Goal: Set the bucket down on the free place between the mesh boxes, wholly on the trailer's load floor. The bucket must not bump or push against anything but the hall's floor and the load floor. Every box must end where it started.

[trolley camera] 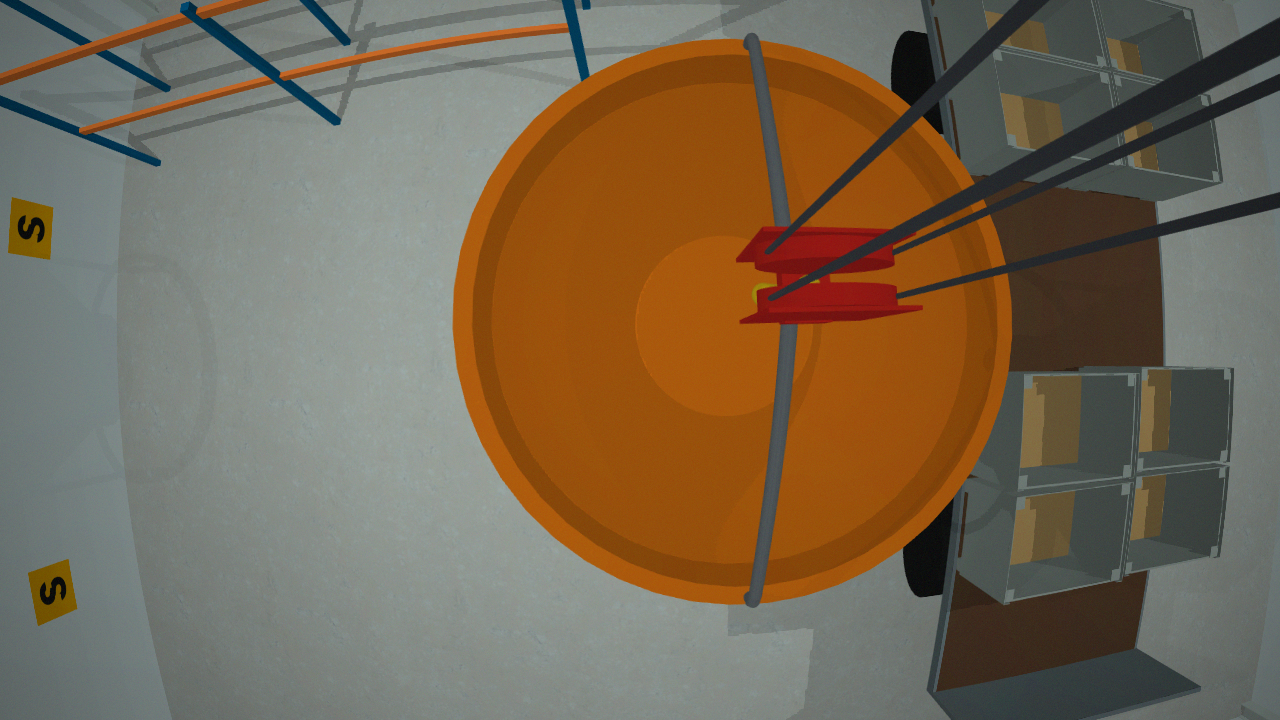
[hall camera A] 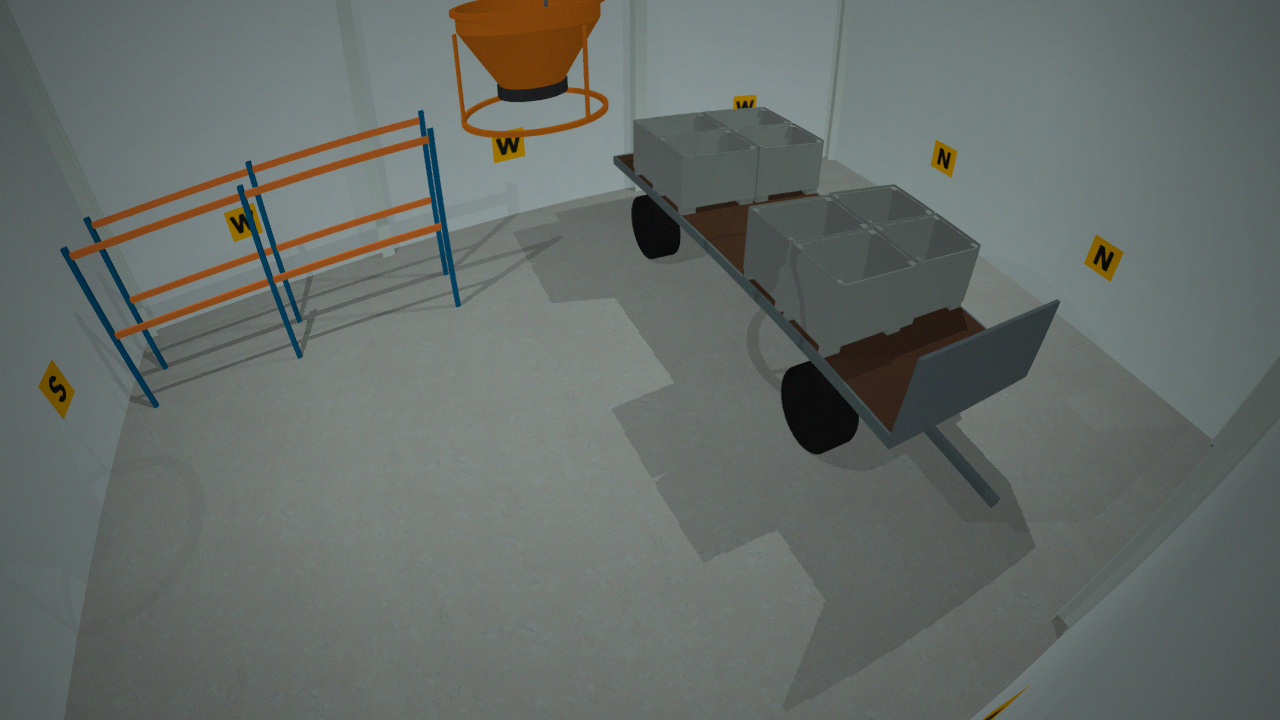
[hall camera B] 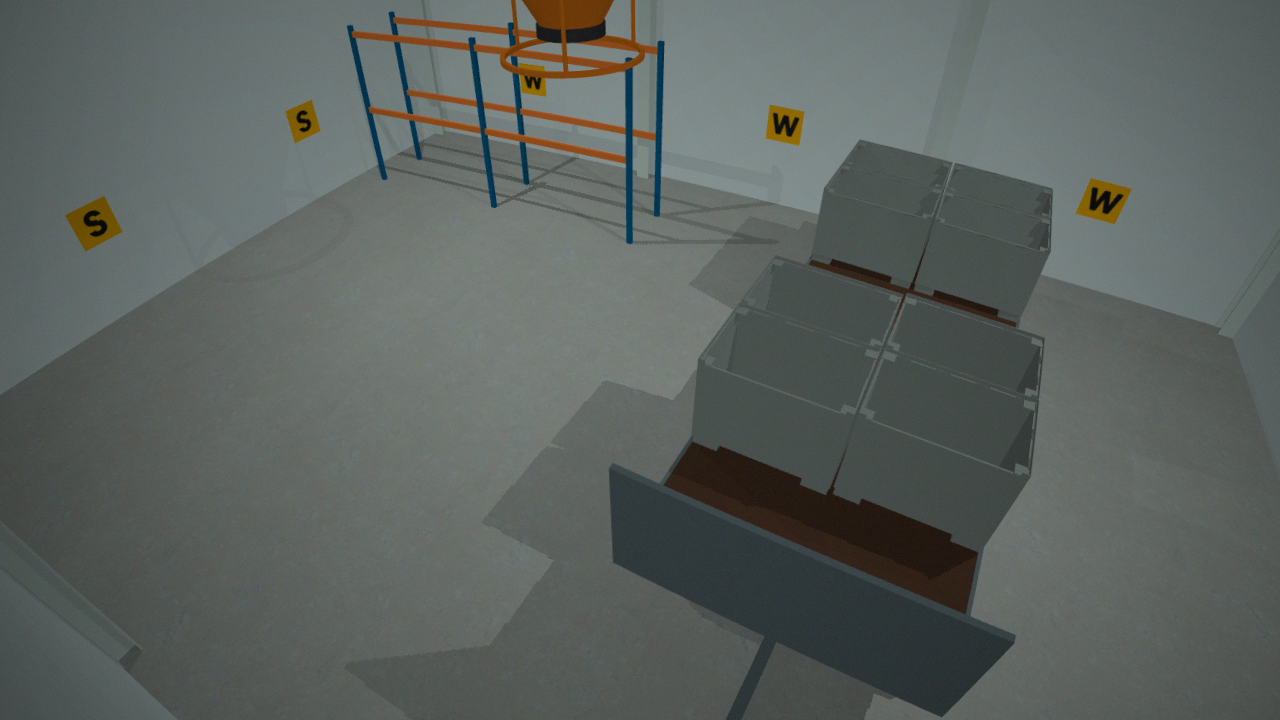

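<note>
The orange bucket [hall camera A: 532,53] [hall camera B: 572,13] [trolley camera: 572,358] hangs upright and high in the air; its upper part is cut off in both hall views. My hook [trolley camera: 763,291], under the red block, holds the bucket's grey bail and is mostly hidden by the block. In the trolley view the bucket is left of the trailer, its rim overlapping the trailer's near edge in the picture. Mesh boxes stand in a far group [hall camera A: 707,170] [hall camera B: 930,223] [trolley camera: 1056,120] and a near group [hall camera A: 859,286] [hall camera B: 859,385] [trolley camera: 1074,429]. Between them shows the brown load floor [hall camera A: 723,234] [trolley camera: 1083,277].
A blue and orange rack [hall camera A: 335,171] [hall camera B: 629,197] [trolley camera: 261,63] stands along the W wall. The trailer's grey headboard [hall camera A: 984,367] [hall camera B: 805,582] [trolley camera: 1065,685] rises at its near end, with a drawbar [hall camera A: 962,465] [hall camera B: 751,676] beyond. Black wheels [hall camera A: 819,407] [trolley camera: 926,555] show at the trailer's side.
</note>
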